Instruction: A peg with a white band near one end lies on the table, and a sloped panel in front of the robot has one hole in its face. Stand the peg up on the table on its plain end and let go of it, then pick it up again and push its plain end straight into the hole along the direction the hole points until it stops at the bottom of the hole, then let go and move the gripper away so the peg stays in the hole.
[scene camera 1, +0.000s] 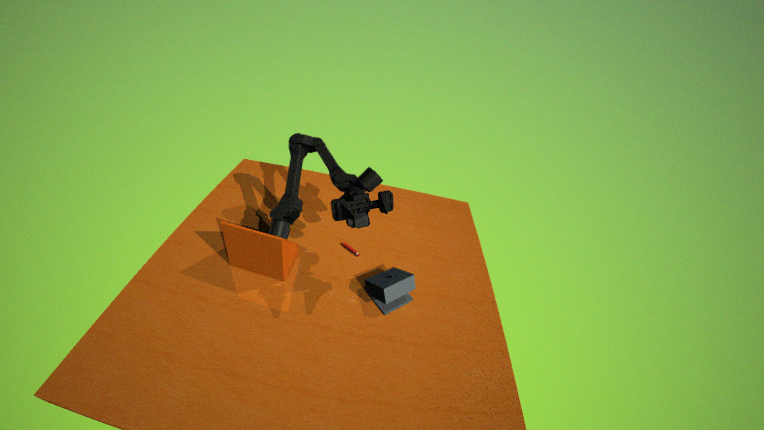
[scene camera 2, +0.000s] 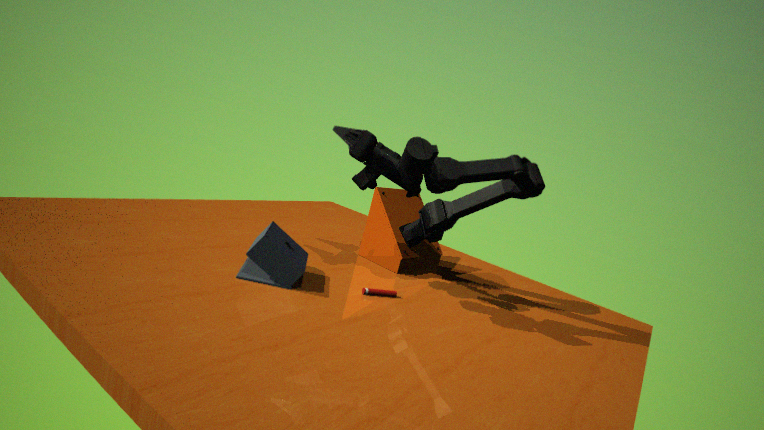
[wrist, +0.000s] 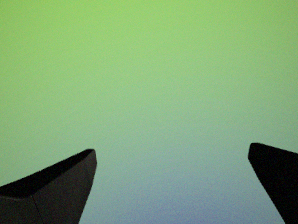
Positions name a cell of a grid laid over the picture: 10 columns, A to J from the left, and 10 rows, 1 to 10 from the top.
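A grey sloped panel (scene camera 1: F7) is part of the scene. The gripper (scene camera 2: E4), visible as well at (scene camera 1: E6) and (wrist: F7), is open and holds nothing.
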